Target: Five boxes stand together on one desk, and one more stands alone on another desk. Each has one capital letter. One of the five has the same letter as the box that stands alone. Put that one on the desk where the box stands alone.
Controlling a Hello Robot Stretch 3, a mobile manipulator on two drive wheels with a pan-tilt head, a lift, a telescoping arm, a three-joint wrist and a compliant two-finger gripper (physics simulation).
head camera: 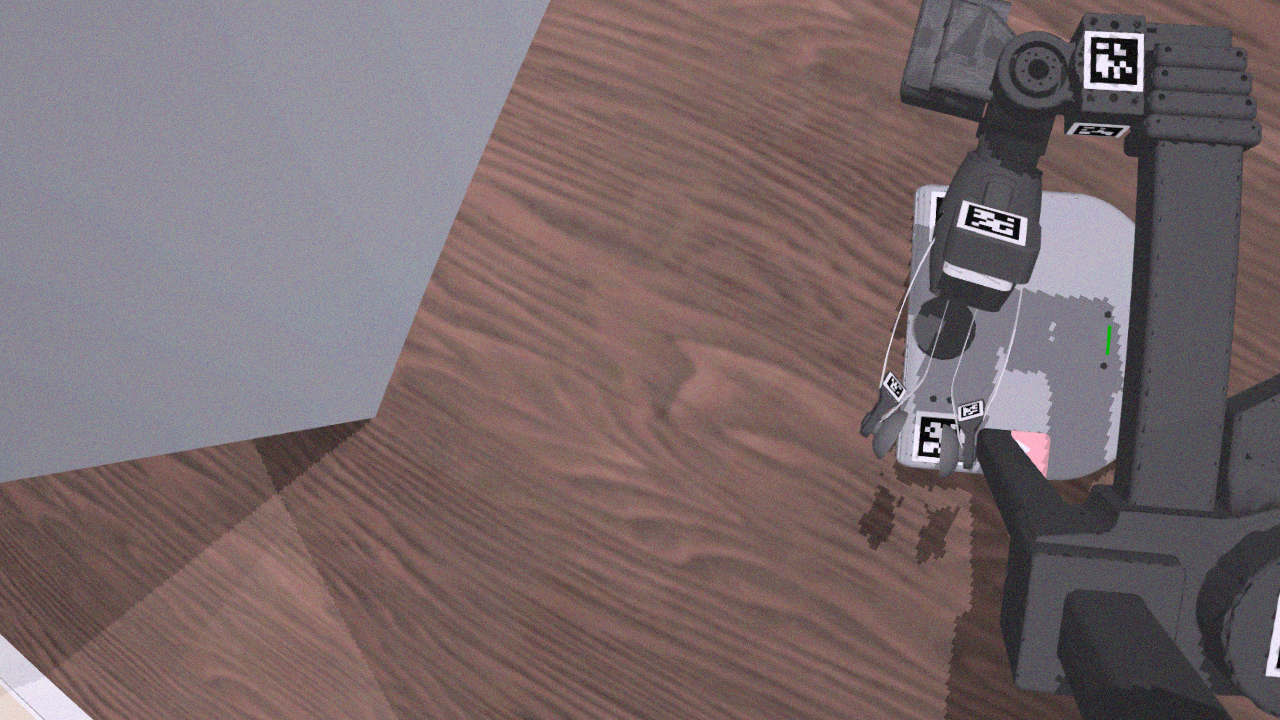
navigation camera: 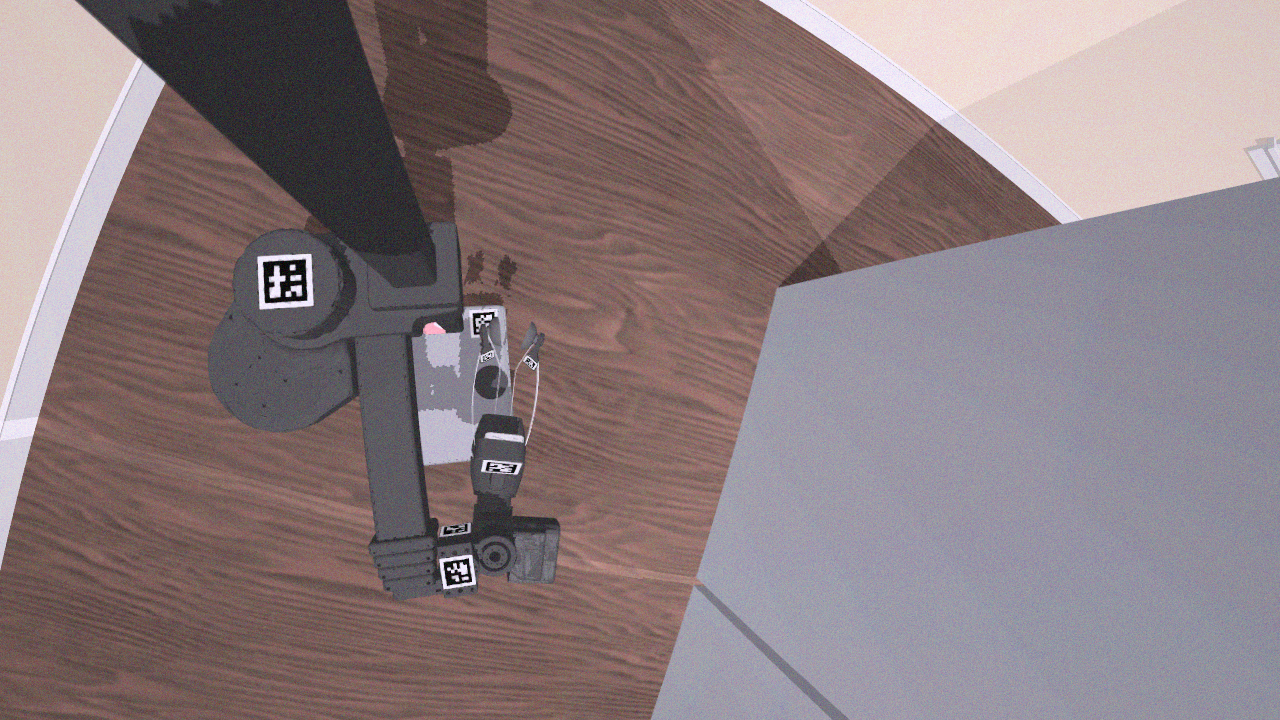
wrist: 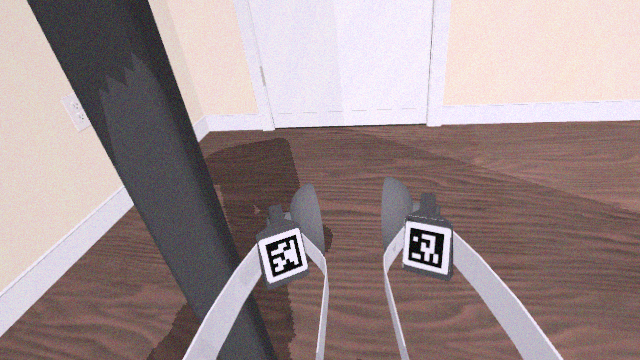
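Seen in the pictures: gripper, fingertip midpoint: [head camera: 910, 465] [navigation camera: 513, 320]; robot's base, link origin: [head camera: 943, 327] [navigation camera: 488, 379].
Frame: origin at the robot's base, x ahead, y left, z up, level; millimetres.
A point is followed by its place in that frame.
My gripper [head camera: 921, 438] @[x 33, y 101, z 584 mm] [navigation camera: 512, 333] @[x 33, y 101, z 584 mm] [wrist: 350, 206] @[x 33, y 101, z 584 mm] is open and empty. Its two fingertips stand apart, with wooden floor showing between them in the wrist view. It is folded back close to the mast, over and beside my base. A grey surface, which looks like a desk top [head camera: 223, 214] @[x 759, y -77, z 498 mm] [navigation camera: 984, 447] @[x 730, y -149, z 758 mm], fills the left of the head view and the lower right of the navigation view. The gripper is off to the side of it, not over it. No lettered box shows in any of the three views.
My base [head camera: 1087, 232] @[x -157, y -123, z 160 mm] [navigation camera: 447, 438] @[x -101, y -113, z 160 mm] stands on the wooden floor [head camera: 671, 358] @[x 378, y 72, z 1 mm] [navigation camera: 626, 376] @[x 365, y -23, z 0 mm], apart from the grey top's edge. The dark mast [navigation camera: 295, 107] @[x -58, y 117, z 1121 mm] [wrist: 165, 165] rises beside the gripper. A white door [wrist: 345, 60] and beige walls [wrist: 540, 50] show in the wrist view.
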